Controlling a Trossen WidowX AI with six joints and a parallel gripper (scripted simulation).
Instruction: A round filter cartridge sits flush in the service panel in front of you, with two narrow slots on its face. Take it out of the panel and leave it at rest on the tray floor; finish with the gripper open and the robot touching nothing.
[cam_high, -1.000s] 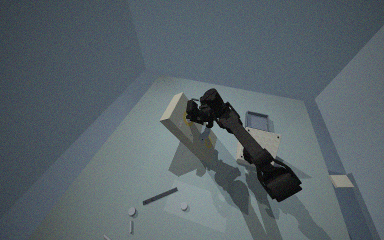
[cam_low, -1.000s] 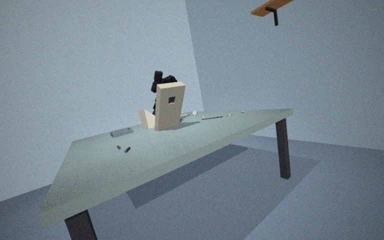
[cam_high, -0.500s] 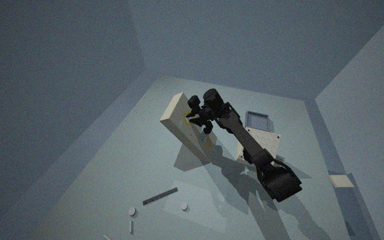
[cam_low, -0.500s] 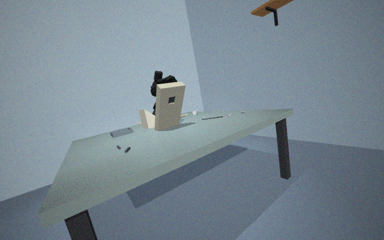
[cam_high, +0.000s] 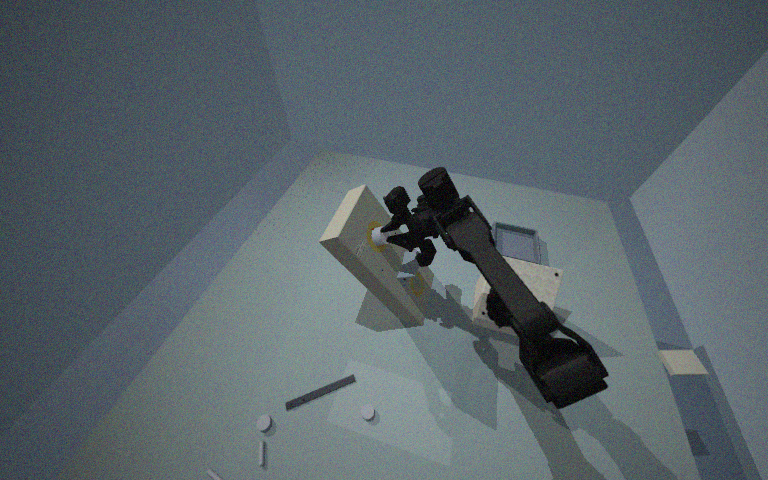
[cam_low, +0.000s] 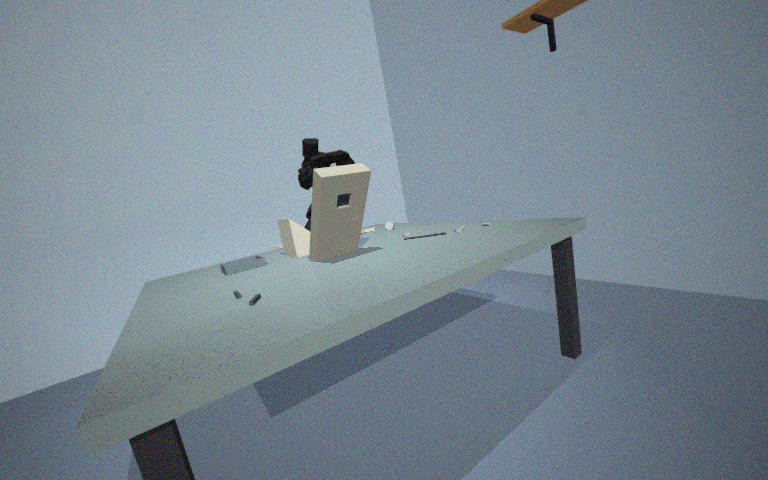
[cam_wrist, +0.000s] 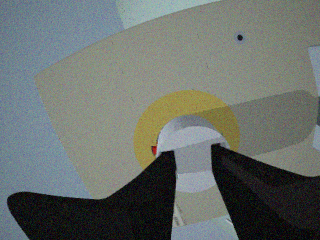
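Right now the beige service panel is 9 cm below my gripper tip and 2 cm behind it. From my gripper tip the other things lie so: round filter cartridge (1 cm below, 1 cm ahead); then grey tray (40 cm behind, 27 cm to the right, 23 cm below).
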